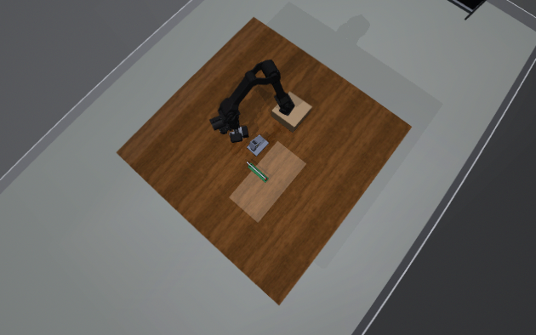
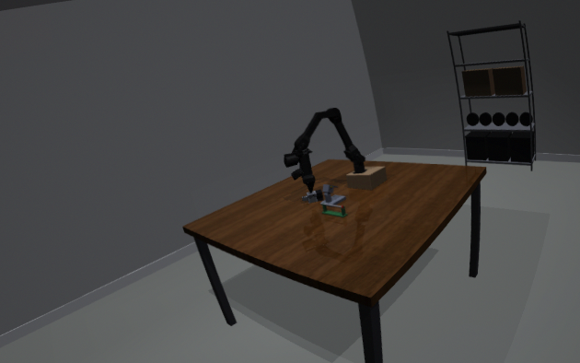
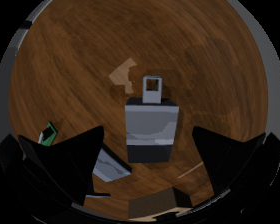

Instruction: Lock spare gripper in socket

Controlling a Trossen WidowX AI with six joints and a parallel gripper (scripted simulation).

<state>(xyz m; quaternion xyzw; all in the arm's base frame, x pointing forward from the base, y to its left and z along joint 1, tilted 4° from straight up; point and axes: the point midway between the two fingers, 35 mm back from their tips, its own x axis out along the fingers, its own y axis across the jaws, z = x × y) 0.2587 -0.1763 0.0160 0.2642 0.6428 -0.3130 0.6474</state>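
Now: the spare gripper 1 cm behind my gripper tip and 4 cm below it. The rest, counted from my gripper tip: green rack: 13 cm ahead, 23 cm to the left, 4 cm below; then grey mount: 1 cm ahead, 14 cm to the left, 1 cm below.
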